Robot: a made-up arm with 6 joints. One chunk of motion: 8 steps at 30 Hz.
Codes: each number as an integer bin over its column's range. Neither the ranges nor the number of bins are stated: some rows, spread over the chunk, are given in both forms.
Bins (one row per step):
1: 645 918 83 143 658 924
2: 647 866 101 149 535 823
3: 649 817 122 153 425 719
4: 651 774 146 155 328 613
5: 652 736 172 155 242 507
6: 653 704 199 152 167 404
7: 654 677 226 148 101 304
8: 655 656 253 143 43 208
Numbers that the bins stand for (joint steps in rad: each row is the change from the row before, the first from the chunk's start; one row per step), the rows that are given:
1: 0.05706 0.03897 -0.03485 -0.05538 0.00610 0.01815
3: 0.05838 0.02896 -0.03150 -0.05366 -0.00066 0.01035
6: 0.05971 0.01777 -0.02487 -0.05383 -0.00815 -0.00163
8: 0.06037 0.01301 -0.02022 -0.05538 -0.01175 -0.00909
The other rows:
2: 0.05772 0.03382 -0.03331 -0.05435 0.00253 0.01431
4: 0.05905 0.02470 -0.02943 -0.05331 -0.00348 0.00632
5: 0.05938 0.02094 -0.02719 -0.05331 -0.00597 0.00229
7: 0.06004 0.01509 -0.02254 -0.05452 -0.01007 -0.00544

